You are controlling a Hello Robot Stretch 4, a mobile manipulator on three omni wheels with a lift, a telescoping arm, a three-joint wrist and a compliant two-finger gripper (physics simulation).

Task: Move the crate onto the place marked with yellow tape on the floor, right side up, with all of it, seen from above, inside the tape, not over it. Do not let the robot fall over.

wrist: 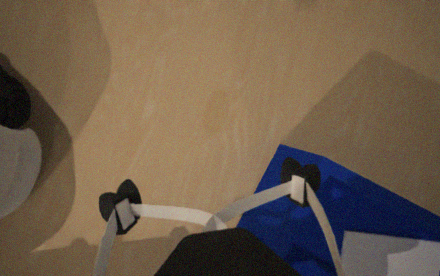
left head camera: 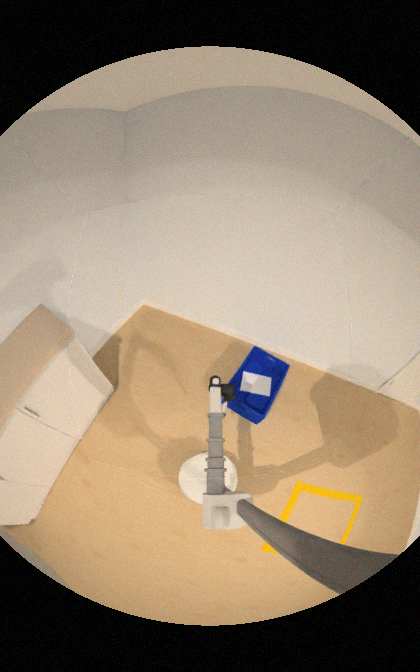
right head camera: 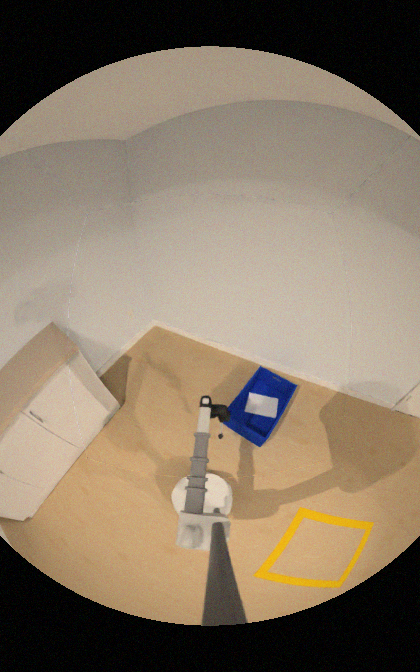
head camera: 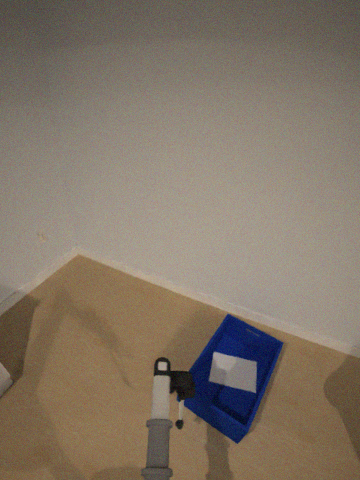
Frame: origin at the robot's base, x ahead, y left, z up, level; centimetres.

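Where they show: gripper, fingertip midpoint: [wrist: 211, 184] [head camera: 179, 408].
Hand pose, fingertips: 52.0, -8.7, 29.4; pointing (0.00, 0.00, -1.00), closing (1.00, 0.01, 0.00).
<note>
Each offset is from my fingertips to the top centre of the thing, as dx, dy, dz.
The blue crate {+28.5, -34.1, -10.1} [head camera: 215, 420] [left head camera: 244, 414] [right head camera: 245, 434] [wrist: 280, 220] stands upright on the floor close to the wall, turned at an angle. A white sheet {+33.0, -37.5, -29.5} [head camera: 233, 372] [left head camera: 255, 383] [right head camera: 261, 405] [wrist: 365, 255] shows inside it. My gripper [wrist: 211, 184] is open and points down beside the crate's left corner. In the wrist view its right fingertip overlaps the crate's corner and its left fingertip shows against the floor; nothing is between them. The yellow tape outline [left head camera: 330, 492] [right head camera: 336, 519] lies on the floor at lower right, apart from the crate; the mast hides part of it in the left head view.
The wall [head camera: 200, 200] [left head camera: 225, 240] [right head camera: 225, 250] runs just behind the crate. A pale cabinet [left head camera: 50, 450] [right head camera: 55, 425] stands at the left. My round white base [left head camera: 192, 477] [right head camera: 220, 490] [wrist: 17, 170] is on the floor left of the tape. Shadows fall across the floor.
</note>
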